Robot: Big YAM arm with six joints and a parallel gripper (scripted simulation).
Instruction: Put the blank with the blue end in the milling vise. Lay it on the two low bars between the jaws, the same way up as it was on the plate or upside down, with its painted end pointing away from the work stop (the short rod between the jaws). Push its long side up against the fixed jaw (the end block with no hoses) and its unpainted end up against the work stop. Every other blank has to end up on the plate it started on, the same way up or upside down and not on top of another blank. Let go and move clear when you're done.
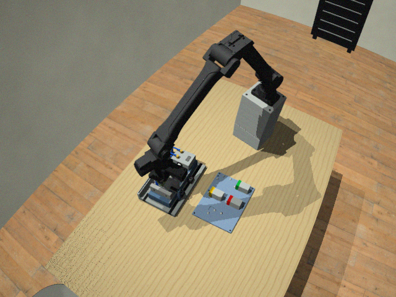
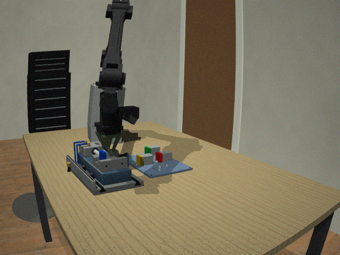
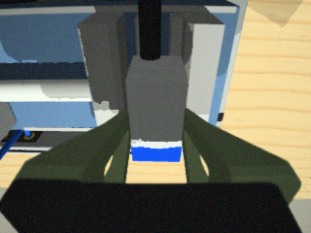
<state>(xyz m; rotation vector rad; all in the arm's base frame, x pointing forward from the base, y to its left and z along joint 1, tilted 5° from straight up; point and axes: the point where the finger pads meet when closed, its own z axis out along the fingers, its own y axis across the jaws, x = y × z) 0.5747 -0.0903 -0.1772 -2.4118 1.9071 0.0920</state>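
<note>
My gripper is now 4 cm above the fixed jaw, 2 cm short of it and 1 cm to the right of it. From my hand the other things lie so: light blue plate (22 cm to the left, 15 cm behind, 11 cm below); then yellow-ended blank (18 cm to the left, 15 cm behind, 9 cm below); then black work stop rod (5 cm to the left, 3 cm below, 2 cm behind).
</note>
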